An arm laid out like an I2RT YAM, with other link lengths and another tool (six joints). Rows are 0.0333 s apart.
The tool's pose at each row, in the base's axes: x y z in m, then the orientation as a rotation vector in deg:
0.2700, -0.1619, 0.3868, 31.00, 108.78, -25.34
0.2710, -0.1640, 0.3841, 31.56, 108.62, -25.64
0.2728, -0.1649, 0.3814, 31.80, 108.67, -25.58
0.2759, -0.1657, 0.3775, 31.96, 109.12, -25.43
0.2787, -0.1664, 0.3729, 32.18, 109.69, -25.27
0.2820, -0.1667, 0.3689, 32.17, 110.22, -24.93
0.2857, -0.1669, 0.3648, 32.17, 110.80, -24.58
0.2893, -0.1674, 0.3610, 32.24, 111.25, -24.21
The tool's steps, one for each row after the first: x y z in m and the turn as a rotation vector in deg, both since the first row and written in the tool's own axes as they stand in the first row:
0.0018, -0.0010, 0.0029, 0.48, -0.01, 0.26
0.0036, -0.0006, 0.0057, 0.56, 0.12, 0.43
0.0060, 0.0006, 0.0099, 0.52, 0.60, 0.46
0.0093, 0.0019, 0.0141, 0.51, 1.20, 0.50
0.0118, 0.0037, 0.0183, 0.26, 1.72, 0.49
0.0144, 0.0058, 0.0227, 0.01, 2.29, 0.48
0.0166, 0.0076, 0.0271, -0.22, 2.76, 0.56

